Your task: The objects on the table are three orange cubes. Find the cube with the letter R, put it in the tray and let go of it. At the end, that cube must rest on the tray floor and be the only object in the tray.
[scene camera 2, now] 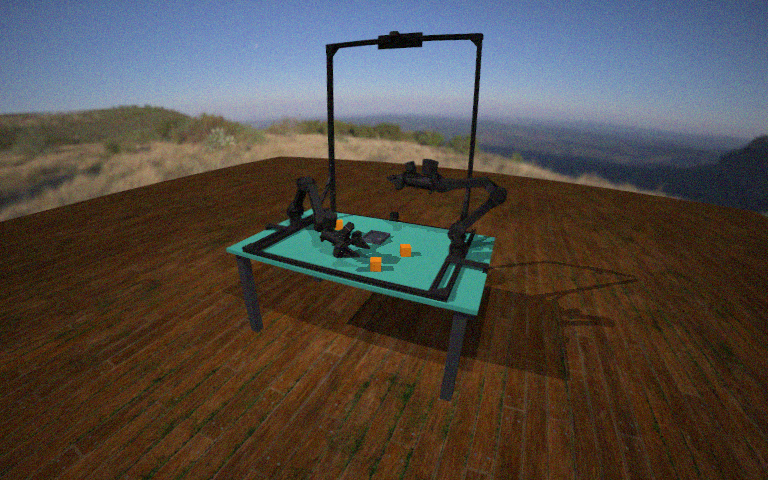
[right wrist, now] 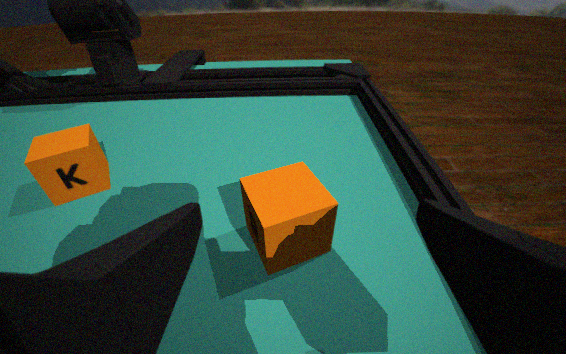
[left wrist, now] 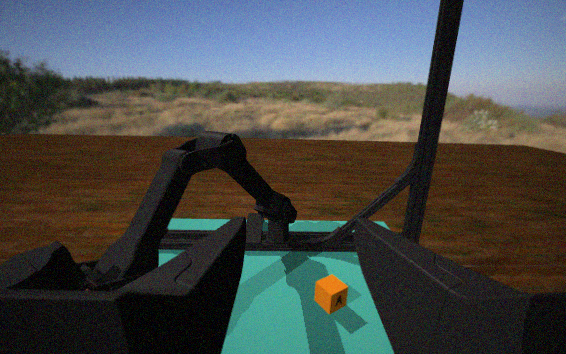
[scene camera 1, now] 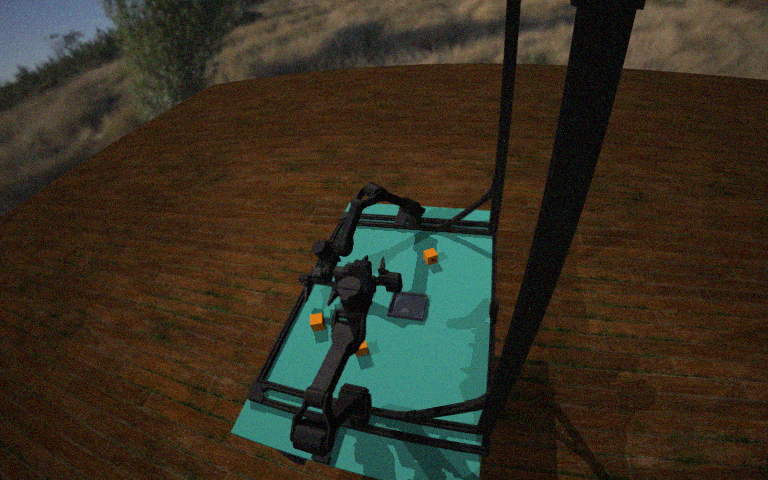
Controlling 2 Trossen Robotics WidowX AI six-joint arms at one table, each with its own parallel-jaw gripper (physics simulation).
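Frame: origin at the left arm's base, x ahead, y left, z up, level; millimetres.
Seen in the pictures: left gripper, fingertip midpoint: (scene camera 2: 388, 176) (left wrist: 300, 227) (scene camera 1: 375, 256); right gripper, fingertip midpoint: (scene camera 2: 365, 252) (right wrist: 309, 211) (scene camera 1: 316, 303); left arm's base at its link origin: (scene camera 2: 457, 254) (right wrist: 122, 80) (scene camera 1: 359, 416); right arm's base at its link origin: (scene camera 2: 296, 225) (left wrist: 278, 237) (scene camera 1: 415, 221).
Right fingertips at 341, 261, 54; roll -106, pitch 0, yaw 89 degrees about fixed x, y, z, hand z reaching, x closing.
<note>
Pixels of each thing's top centre, then the offset from my right fingertips to it, as dx, dy, dz. "spot": a spot on its surface instead.
- R cube at its top centre: (right wrist: 286, 190) (scene camera 1: 316, 318) (scene camera 2: 375, 259) -45, -9, -28
- K cube at its top centre: (right wrist: 59, 141) (scene camera 1: 359, 343) (scene camera 2: 405, 245) -110, -196, -28
- dark tray at its top centre: (scene camera 1: 407, 303) (scene camera 2: 375, 235) +97, -316, -55
- black rail at a spot on its surface: (right wrist: 395, 130) spot: -161, +103, -53
The R cube (scene camera 1: 316, 322) (scene camera 2: 375, 264) (right wrist: 295, 200) is orange and stands on the table; its letter side is dark and too steep to read in the right wrist view. My right gripper (scene camera 1: 319, 298) (scene camera 2: 363, 251) (right wrist: 309, 211) is open and empty, low and just short of that cube, which lies ahead between its fingertips. The K cube (scene camera 1: 362, 349) (scene camera 2: 405, 250) (right wrist: 70, 167) and the A cube (scene camera 1: 430, 256) (scene camera 2: 338, 224) (left wrist: 331, 294) stand apart. No cube shows in the dark tray (scene camera 1: 410, 306) (scene camera 2: 376, 237). My left gripper (scene camera 1: 373, 262) (scene camera 2: 391, 181) is partly open and empty, high above the table.
The left forearm (scene camera 1: 339, 350) passes over the middle of the table and partly covers the K cube in scene camera 1. A black rail (scene camera 1: 283, 336) (right wrist: 395, 130) runs along the table edge beyond the R cube. Tall black posts (scene camera 1: 502, 141) (scene camera 2: 330, 124) rise at the table's other side.
</note>
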